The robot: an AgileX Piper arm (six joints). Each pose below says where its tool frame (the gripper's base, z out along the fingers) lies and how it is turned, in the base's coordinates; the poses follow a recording.
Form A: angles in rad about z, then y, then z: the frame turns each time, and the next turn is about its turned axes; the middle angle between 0 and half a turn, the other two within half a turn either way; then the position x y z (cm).
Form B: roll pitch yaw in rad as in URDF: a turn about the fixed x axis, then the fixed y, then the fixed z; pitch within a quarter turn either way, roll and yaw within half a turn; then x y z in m. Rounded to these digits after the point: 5 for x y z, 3 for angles.
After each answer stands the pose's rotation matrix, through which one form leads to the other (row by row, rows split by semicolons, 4 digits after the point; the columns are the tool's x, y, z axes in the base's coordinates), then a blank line. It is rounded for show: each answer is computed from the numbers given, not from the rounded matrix.
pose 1, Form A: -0.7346 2.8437 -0.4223 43.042 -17.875 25.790
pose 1, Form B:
-3.016 0.271 2.846 0.43042 -0.17875 0.25790
-0.9218 0.3206 0.2178; 0.2803 0.9395 -0.1967; -0.2677 -0.1203 -0.9560

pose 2, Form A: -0.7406 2.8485 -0.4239 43.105 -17.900 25.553
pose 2, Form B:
-3.018 0.266 2.841 0.43105 -0.17900 0.25553
-0.9216 0.3244 0.2132; 0.2852 0.9384 -0.1949; -0.2633 -0.1188 -0.9574

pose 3, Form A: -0.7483 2.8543 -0.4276 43.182 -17.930 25.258
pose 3, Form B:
-3.020 0.261 2.837 0.43182 -0.17930 0.25258
-0.9217 0.3277 0.2077; 0.2899 0.9375 -0.1928; -0.2578 -0.1175 -0.9590

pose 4, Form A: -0.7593 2.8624 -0.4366 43.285 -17.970 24.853
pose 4, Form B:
-3.021 0.252 2.834 0.43285 -0.17970 0.24853
-0.9229 0.3290 0.1999; 0.2930 0.9371 -0.1897; -0.2497 -0.1165 -0.9613

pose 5, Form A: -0.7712 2.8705 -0.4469 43.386 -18.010 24.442
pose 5, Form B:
-3.022 0.244 2.832 0.43386 -0.18010 0.24442
-0.9243 0.3300 0.1920; 0.2957 0.9369 -0.1866; -0.2415 -0.1157 -0.9635

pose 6, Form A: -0.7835 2.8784 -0.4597 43.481 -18.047 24.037
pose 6, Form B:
-3.023 0.235 2.832 0.43481 -0.18047 0.24037
-0.9262 0.3290 0.1843; 0.2964 0.9373 -0.1836; -0.2332 -0.1154 -0.9656

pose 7, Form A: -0.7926 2.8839 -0.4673 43.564 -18.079 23.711
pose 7, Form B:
-3.023 0.230 2.830 0.43564 -0.18079 0.23711
-0.9269 0.3300 0.1789; 0.2986 0.9370 -0.1815; -0.2275 -0.1148 -0.9670

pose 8, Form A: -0.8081 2.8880 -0.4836 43.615 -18.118 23.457
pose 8, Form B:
-3.022 0.224 2.831 0.43615 -0.18118 0.23457
-0.9282 0.3291 0.1733; 0.2984 0.9371 -0.1814; -0.2221 -0.1167 -0.9680

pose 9, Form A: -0.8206 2.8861 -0.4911 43.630 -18.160 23.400
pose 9, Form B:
-3.019 0.225 2.826 0.43630 -0.18160 0.23400
-0.9267 0.3340 0.1723; 0.3026 0.9350 -0.1849; -0.2229 -0.1192 -0.9675

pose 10, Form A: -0.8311 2.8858 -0.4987 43.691 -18.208 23.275
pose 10, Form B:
-3.017 0.224 2.823 0.43691 -0.18208 0.23275
-0.9260 0.3368 0.1705; 0.3052 0.9338 -0.1869; -0.2222 -0.1210 -0.9675

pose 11, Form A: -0.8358 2.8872 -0.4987 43.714 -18.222 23.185
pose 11, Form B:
-3.018 0.223 2.818 0.43714 -0.18222 0.23185
-0.9248 0.3411 0.1688; 0.3098 0.9323 -0.1867; -0.2210 -0.1204 -0.9678

